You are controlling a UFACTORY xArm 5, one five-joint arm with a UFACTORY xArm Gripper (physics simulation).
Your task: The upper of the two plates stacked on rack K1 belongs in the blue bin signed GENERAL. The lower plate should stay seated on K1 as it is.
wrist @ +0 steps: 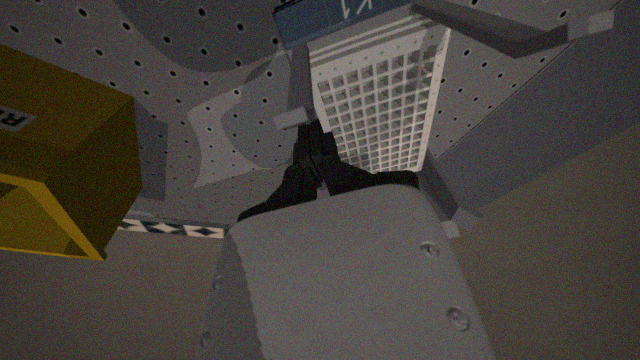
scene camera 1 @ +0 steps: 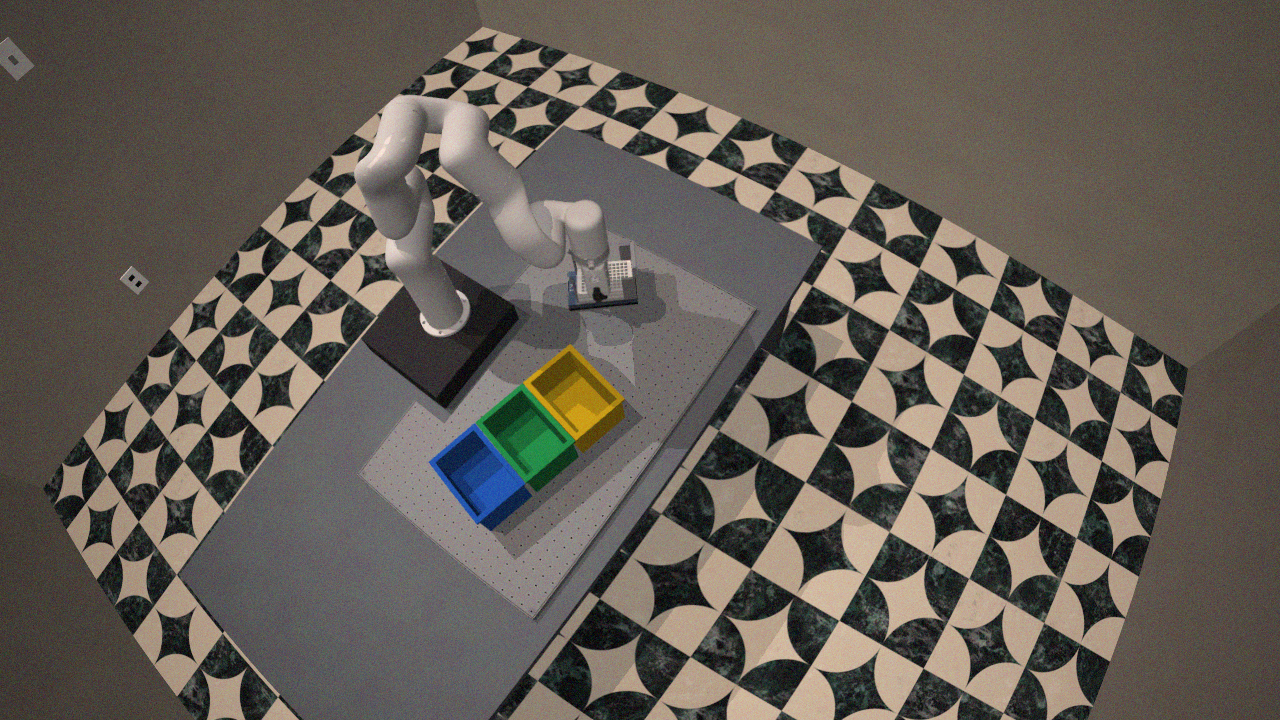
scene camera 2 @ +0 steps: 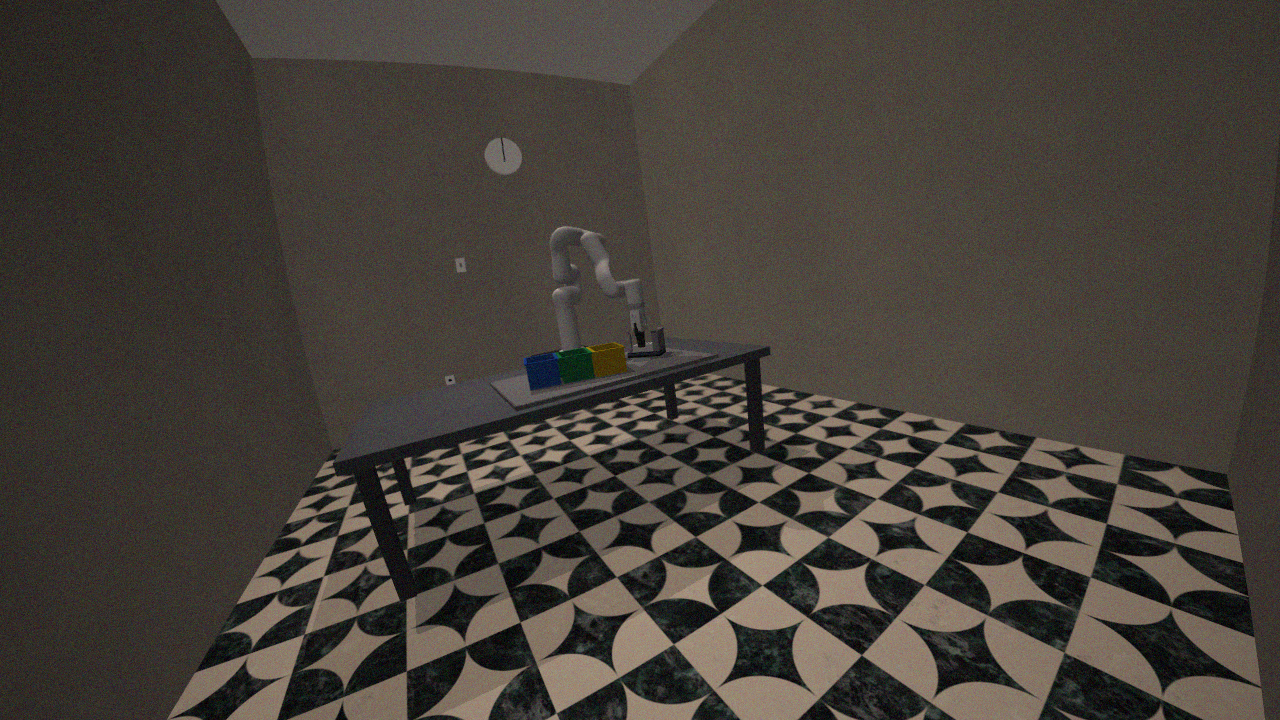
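Seen in the pictures: gripper, fingertip midpoint: [wrist: 315, 135] [scene camera 1: 600, 296] [scene camera 2: 641, 347]; arm's base at its link origin: [scene camera 1: 445, 313].
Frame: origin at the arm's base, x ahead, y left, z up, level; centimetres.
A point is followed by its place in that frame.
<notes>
White gridded plates [wrist: 380, 95] @(x 25.0, y 25.1, z -0.6 cm) [scene camera 1: 619, 269] @(x 29.3, y 29.9, z -0.1 cm) lie flat on rack K1 [wrist: 301, 75] @(x 24.3, y 19.3, z 2.2 cm) [scene camera 1: 617, 302] @(x 32.2, y 23.9, z -3.7 cm) [scene camera 2: 657, 340] @(x 35.4, y 26.5, z 2.0 cm). In the wrist view, stacked pale edges show beside the blue K1 label; the upper plate covers most of the lower one. My gripper [wrist: 315, 135] @(x 29.4, y 21.7, z -0.5 cm) [scene camera 1: 598, 294] @(x 29.4, y 21.7, z -0.5 cm) [scene camera 2: 640, 343] @(x 29.4, y 21.7, z -0.5 cm) is shut and empty. Its black fingertips overlap the plate's left long edge in the wrist view, near a grey corner post; whether they touch is unclear. The blue bin [scene camera 1: 510, 508] @(x 39.7, y -28.4, z -2.2 cm) [scene camera 2: 542, 371] @(x 39.5, y -29.3, z 1.0 cm) stands at the far end of the bin row, its sign unreadable.
A green bin [scene camera 1: 553, 473] @(x 42.9, y -17.2, z -2.8 cm) [scene camera 2: 575, 365] @(x 42.9, y -17.3, z 1.0 cm) stands between the blue bin and a yellow bin [scene camera 1: 603, 430] @(x 46.7, y -4.0, z -2.6 cm) [scene camera 2: 609, 360] @(x 46.5, y -4.6, z 0.5 cm) [wrist: 102, 145] @(x 34.7, y 5.4, z -0.5 cm). The yellow bin is the nearest to the rack. The rack's upright posts rise around the plates. Everything stands on a perforated board [scene camera 1: 689, 358] @(x 53.1, y 20.3, z -5.1 cm).
</notes>
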